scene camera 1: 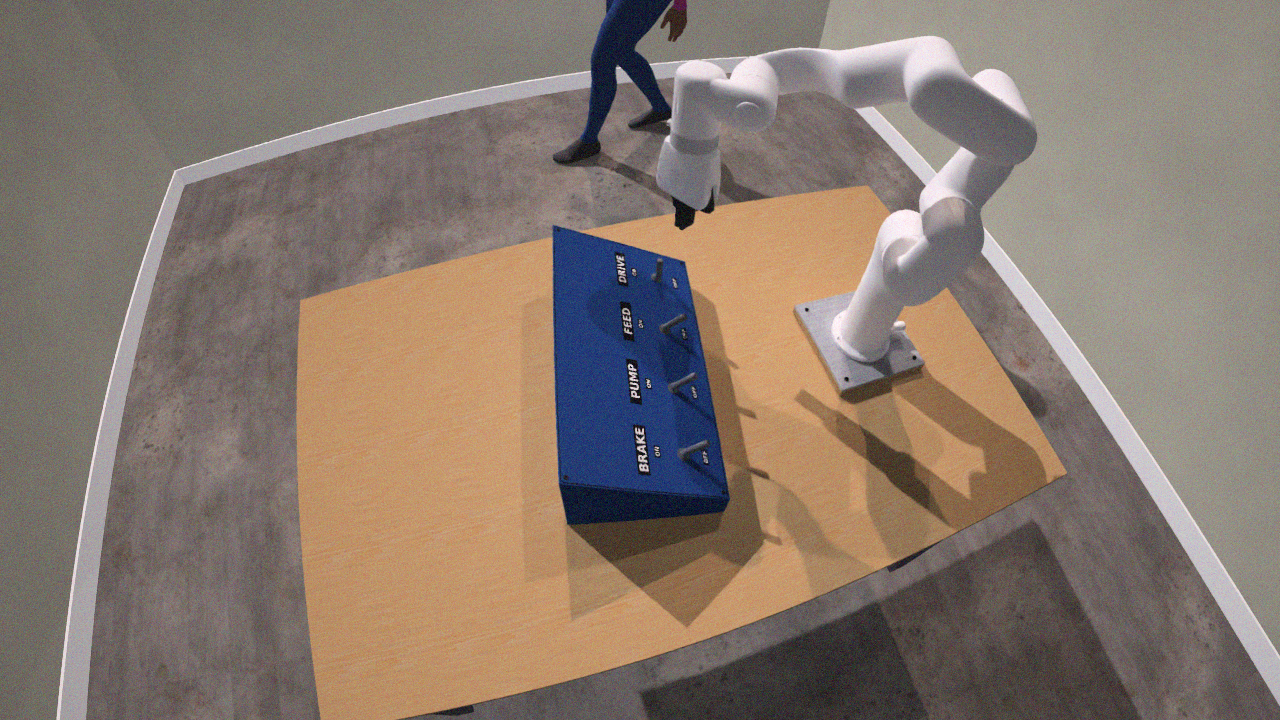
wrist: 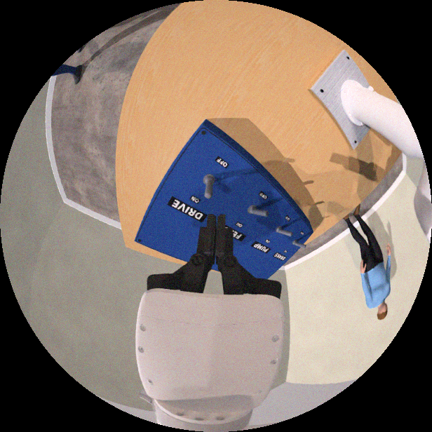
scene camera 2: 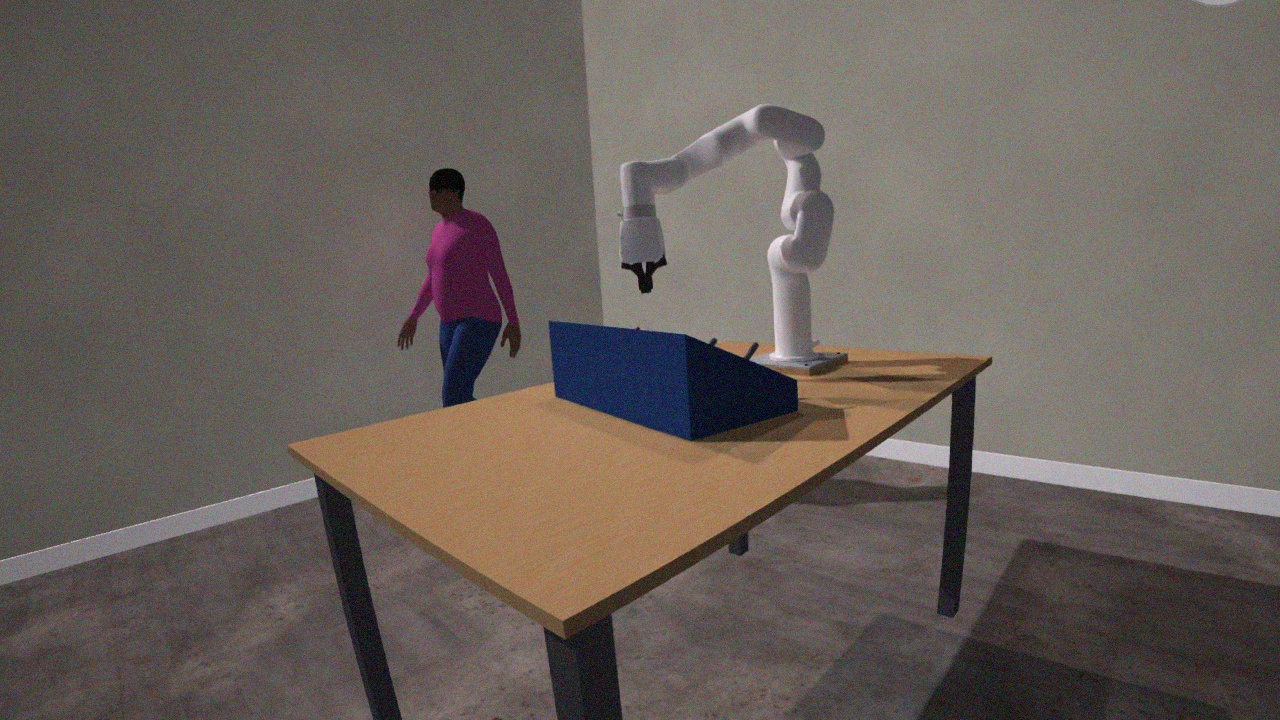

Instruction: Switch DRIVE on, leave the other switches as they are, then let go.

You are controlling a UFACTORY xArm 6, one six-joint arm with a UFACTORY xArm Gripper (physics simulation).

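Frame: origin at the arm's base, x ahead, y left, z up, level; metres.
Where they show: gripper, fingertip midpoint: [scene camera 1: 683, 224] [scene camera 2: 646, 292]; arm's base, origin of the base link: [scene camera 1: 860, 336] [scene camera 2: 794, 357].
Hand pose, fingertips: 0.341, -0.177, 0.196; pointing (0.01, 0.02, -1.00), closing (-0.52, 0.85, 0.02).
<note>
Each offset is from my fingertips to the top centre of the thing, as dx, dy, dz. Level surfaces: height alone.
The blue switch panel [scene camera 1: 595, 376] [scene camera 2: 617, 367] [wrist: 167, 222] carries four toggle levers. The DRIVE lever {+0.038, +0.003, -0.077} [scene camera 1: 658, 270] [wrist: 208, 187] stands apart from the others in angle: its tip leans to the ON side, away from the OFF label. The FEED lever {+0.045, +0.124, -0.088} [scene camera 1: 673, 323] [wrist: 258, 211], PUMP lever {+0.065, +0.242, -0.088} [scene camera 1: 682, 383] [wrist: 284, 231] and BRAKE lever {+0.084, +0.360, -0.088} [scene camera 1: 692, 450] [wrist: 299, 243] lean towards OFF. My gripper [scene camera 1: 683, 223] [scene camera 2: 645, 288] [wrist: 216, 222] is shut with nothing between its fingers. It hangs in the air above the DRIVE end of the panel, clear of the levers. The panel hides most of the levers in scene camera 2.
The panel stands on a wooden table {dz -0.217} [scene camera 1: 411, 429] [scene camera 2: 537, 501] [wrist: 240, 60]. The arm's metal base plate [scene camera 1: 819, 326] [scene camera 2: 827, 361] [wrist: 327, 90] is on the OFF side of the panel. A person in a pink top [scene camera 2: 463, 268] is on the floor beyond the table. A person in blue [wrist: 377, 285] shows in the wrist view.
</note>
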